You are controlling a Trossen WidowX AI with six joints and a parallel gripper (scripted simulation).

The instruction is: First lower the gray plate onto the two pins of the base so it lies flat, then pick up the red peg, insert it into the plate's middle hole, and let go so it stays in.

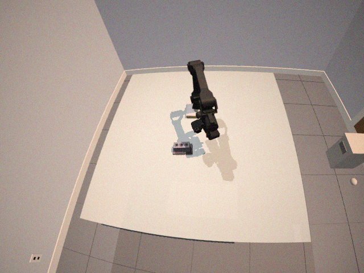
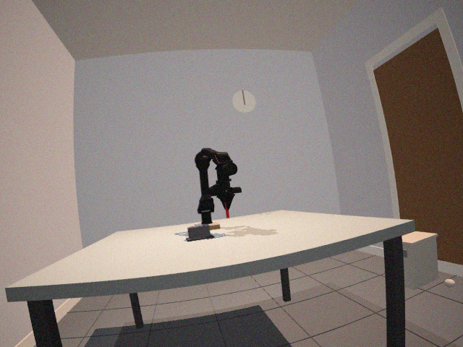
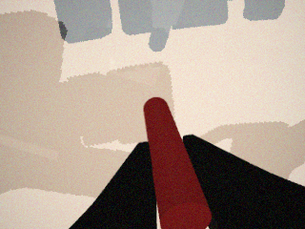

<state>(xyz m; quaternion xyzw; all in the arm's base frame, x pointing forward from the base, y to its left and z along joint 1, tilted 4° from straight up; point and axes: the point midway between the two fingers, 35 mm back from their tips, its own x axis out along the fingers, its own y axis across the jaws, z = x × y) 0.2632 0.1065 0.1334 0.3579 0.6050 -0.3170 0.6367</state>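
My gripper tip is now 7 cm short of the gray plate, 14 cm to the left of it and 7 cm above it. The rest, counted from my gripper tip: gray base 7 cm ahead, 14 cm to the right, 10 cm below; then red peg right at my gripper tip.
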